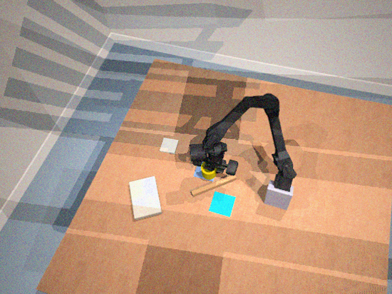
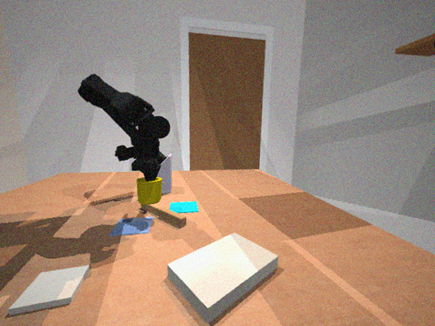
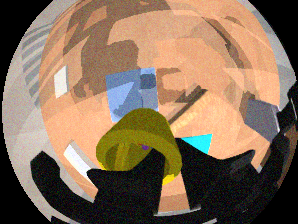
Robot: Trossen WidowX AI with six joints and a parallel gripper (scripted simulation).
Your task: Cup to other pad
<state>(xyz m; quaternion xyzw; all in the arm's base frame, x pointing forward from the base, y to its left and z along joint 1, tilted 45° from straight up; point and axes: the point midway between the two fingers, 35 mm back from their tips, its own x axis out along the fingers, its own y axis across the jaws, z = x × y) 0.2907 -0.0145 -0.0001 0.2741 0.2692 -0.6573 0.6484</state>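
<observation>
Now: the wooden bar 9 cm below my gripper tip and 3 cm to the left of it. Round my gripper tip: white tile: 27 cm ahead, 12 cm to the right, 9 cm below; yellow cup: 2 cm ahead; light blue pad: 10 cm below, 6 cm ahead, 4 cm to the right.
</observation>
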